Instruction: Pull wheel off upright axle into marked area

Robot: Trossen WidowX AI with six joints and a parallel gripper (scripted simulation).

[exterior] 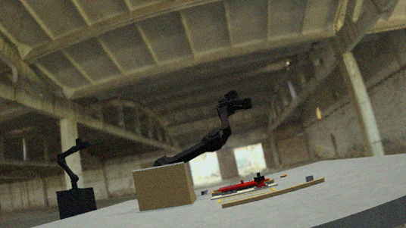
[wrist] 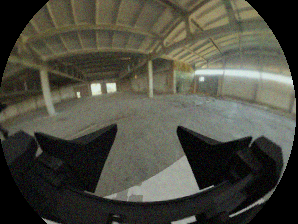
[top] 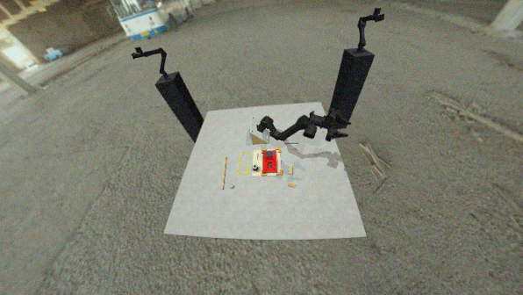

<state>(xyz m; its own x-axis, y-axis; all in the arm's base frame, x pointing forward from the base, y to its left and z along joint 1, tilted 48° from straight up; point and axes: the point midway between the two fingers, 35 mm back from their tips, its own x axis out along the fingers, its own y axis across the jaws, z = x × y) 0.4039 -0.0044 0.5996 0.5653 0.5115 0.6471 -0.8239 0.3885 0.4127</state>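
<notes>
The black wheel is 120 mm behind my gripper tip, 550 mm to the right of it and 400 mm below it. Round my gripper tip: grey bit: 730 mm to the right, 430 mm below; then wooden stick: 140 mm behind, 800 mm to the right, 430 mm below; then grey bar: 320 mm behind, 220 mm to the right, 430 mm below.
</notes>
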